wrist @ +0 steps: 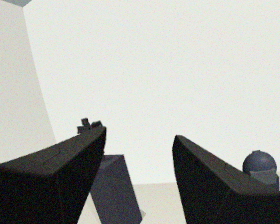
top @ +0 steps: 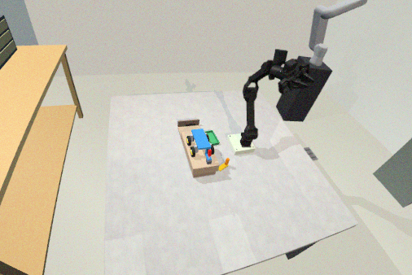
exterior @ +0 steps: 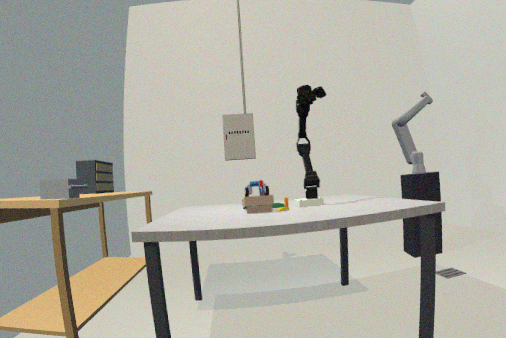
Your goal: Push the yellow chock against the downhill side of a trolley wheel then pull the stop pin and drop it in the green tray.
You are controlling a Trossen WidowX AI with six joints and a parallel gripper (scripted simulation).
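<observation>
The yellow chock lies 24 cm ahead of my gripper tip, 4 cm to the right of it and 61 cm below it. From my gripper tip the other things lie so: blue trolley: 39 cm ahead, 12 cm to the right, 52 cm below; red-headed stop pin: 35 cm ahead, 2 cm to the right, 50 cm below; green tray: 29 cm ahead, 26 cm to the right, 64 cm below.
</observation>
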